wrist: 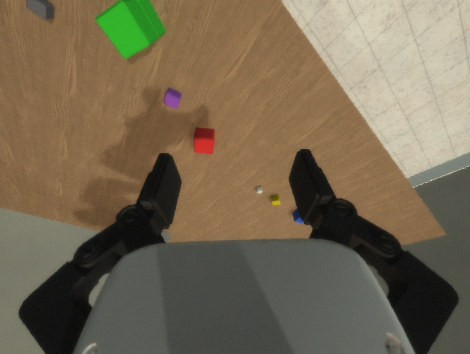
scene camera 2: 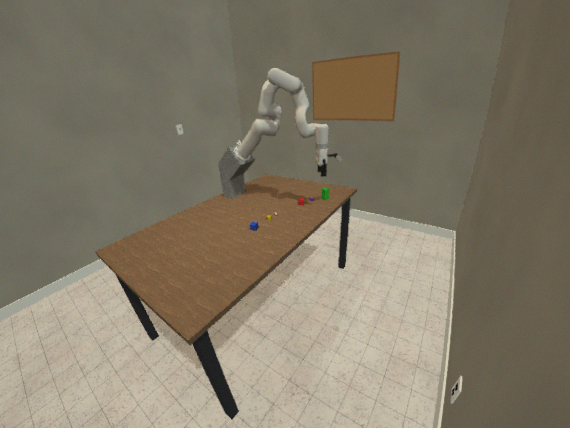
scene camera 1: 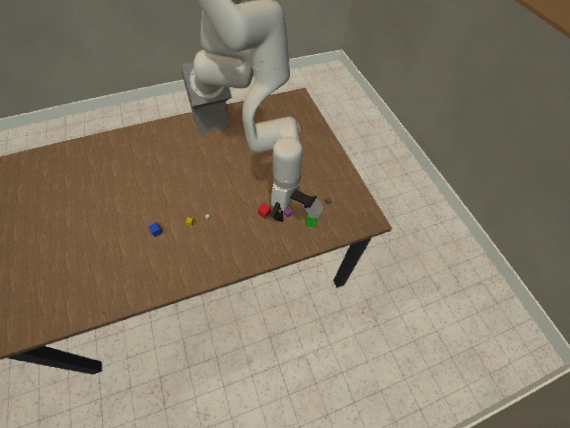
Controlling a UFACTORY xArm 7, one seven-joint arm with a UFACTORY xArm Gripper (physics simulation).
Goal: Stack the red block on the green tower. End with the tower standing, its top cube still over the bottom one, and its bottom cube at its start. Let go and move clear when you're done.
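Places are measured from the arm's base along level axes (x back, y right, z up), in metres.
Pixels of known places: gripper, fingertip midpoint: (wrist: 234,165) (scene camera 2: 321,174) (scene camera 1: 285,208); arm's base at its link origin: (scene camera 2: 242,153).
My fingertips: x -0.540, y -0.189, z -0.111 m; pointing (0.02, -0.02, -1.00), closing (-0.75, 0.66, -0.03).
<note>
Ahead of a thing's pixels: the offset from my fingertips to its middle.
The red block @[dz -0.201, dx +0.130, dy +0.051 m] (scene camera 1: 264,210) (scene camera 2: 301,201) (wrist: 204,141) sits on the table, apart from the green tower. The green tower @[dz -0.163, dx +0.052, dy -0.120 m] (scene camera 1: 311,221) (scene camera 2: 325,194) (wrist: 130,27) stands upright near the table's far right corner in the first scene view. The camera mount hides part of it there, and its top is cut by the upper edge of the wrist view. My gripper (scene camera 1: 278,215) (scene camera 2: 323,174) (wrist: 234,165) is open and empty. It hangs well above the table, higher than the tower. In the wrist view the red block shows ahead of the fingertips, left of the middle.
A small purple block @[dz -0.209, dx +0.108, dy -0.041 m] (scene camera 1: 288,212) (scene camera 2: 312,199) (wrist: 172,98) sits between the red block and the tower. A dark grey piece @[dz -0.211, dx +0.134, dy -0.214 m] (scene camera 1: 328,201) (wrist: 40,8) lies beyond the tower. White @[dz -0.213, dx +0.152, dy +0.273 m] (scene camera 1: 207,216) (scene camera 2: 275,214), yellow @[dz -0.208, dx +0.141, dy +0.341 m] (scene camera 1: 189,221) (scene camera 2: 269,218) and blue @[dz -0.202, dx +0.125, dy +0.470 m] (scene camera 1: 155,229) (scene camera 2: 254,226) blocks lie on the other side.
</note>
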